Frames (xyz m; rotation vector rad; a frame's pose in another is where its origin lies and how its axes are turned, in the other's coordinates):
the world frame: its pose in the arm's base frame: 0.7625 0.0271 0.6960 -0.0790 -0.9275 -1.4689
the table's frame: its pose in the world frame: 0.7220 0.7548 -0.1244 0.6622 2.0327 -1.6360
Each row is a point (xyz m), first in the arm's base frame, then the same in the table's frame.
Working: the arm's base frame: its pose in the table's frame: 0.5999 -0.9296 1.6688 -2.5983 -0.6283 1.3660

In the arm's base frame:
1: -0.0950 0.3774 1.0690
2: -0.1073 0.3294 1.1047
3: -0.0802 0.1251 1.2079
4: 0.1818 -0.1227 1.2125
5: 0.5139 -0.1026 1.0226
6: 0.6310 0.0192 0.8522
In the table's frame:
1: -0.2046 -1.3845 1.0054
2: -0.2540 -1.3488 1.0090
3: -0.3851 -1.1600 0.9922
4: -0.3313 -0.8255 0.8686
5: -0.0046 -0.6897 0.7215
6: 0.2288 -0.7383 0.6939

